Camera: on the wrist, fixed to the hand. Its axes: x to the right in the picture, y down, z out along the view.
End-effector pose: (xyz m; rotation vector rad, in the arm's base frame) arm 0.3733 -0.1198 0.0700 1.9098 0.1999 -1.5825
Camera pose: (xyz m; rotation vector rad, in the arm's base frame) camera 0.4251 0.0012 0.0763 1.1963 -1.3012 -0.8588
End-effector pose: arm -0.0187 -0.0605 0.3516 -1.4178 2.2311 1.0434
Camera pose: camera 0.0655 -0.1391 0.4156 0.7093 2.7191 1.0746
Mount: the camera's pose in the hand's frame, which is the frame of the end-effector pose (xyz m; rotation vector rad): -0.0256 -0.0666 -0.1108 0.2619 -0.3934 1.4494
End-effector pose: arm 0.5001 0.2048 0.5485 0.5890 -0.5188 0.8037
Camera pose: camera 0.5597 0.2281 0.4333 0.5584 -1.2486 2.1681
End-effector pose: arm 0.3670 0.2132 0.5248 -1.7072 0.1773 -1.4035
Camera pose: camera 0.2374 0.2090 0.5484 -1.0759 0.7701 -0.0058
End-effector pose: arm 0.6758 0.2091 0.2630 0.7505 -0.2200 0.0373
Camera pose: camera 0.6788 0.2369 0.1342 0.7135 -1.1160 1.3189
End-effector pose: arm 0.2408 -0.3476 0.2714 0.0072 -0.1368 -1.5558
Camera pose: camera 0.1845 -0.3323 0.1533 -0.1596 -0.5194 -0.0691
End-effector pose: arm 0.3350 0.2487 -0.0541 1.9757 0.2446 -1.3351
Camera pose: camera 0.3694 0.3752 -0.0407 1.3572 -1.3411 -0.6794
